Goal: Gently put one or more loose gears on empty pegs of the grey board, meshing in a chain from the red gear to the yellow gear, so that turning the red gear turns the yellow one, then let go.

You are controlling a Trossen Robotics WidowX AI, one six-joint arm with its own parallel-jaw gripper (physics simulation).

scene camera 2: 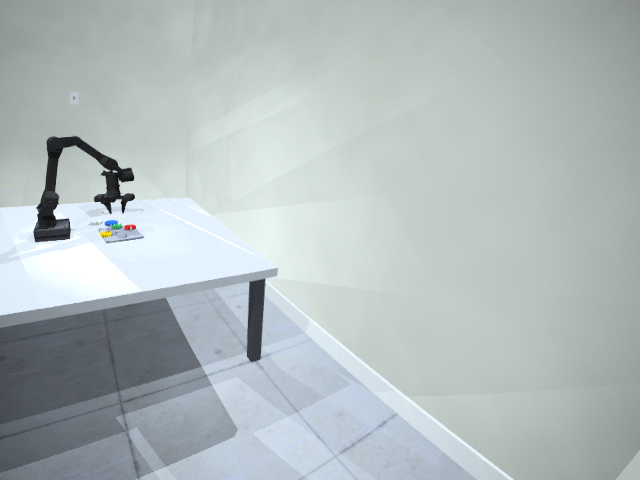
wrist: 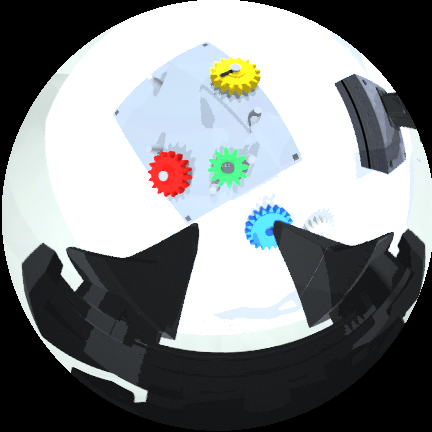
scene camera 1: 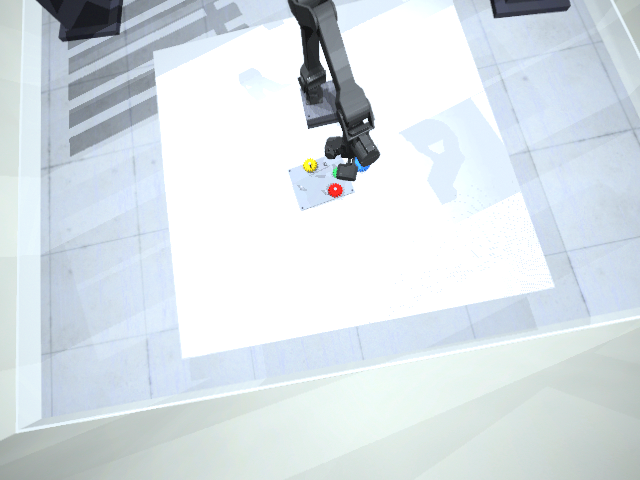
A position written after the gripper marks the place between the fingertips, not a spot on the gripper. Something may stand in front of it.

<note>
The gripper (scene camera 1: 350, 166) is open, holding nothing. Also in view: a green gear (wrist: 237, 171). A blue gear (wrist: 255, 230) rests on the table. Also in view: a grey board (scene camera 1: 315, 183), a yellow gear (wrist: 247, 77) and a red gear (wrist: 170, 162).
The gripper also shows in the wrist view (wrist: 236, 227). The grey board is seen too in the wrist view (wrist: 186, 114).
</note>
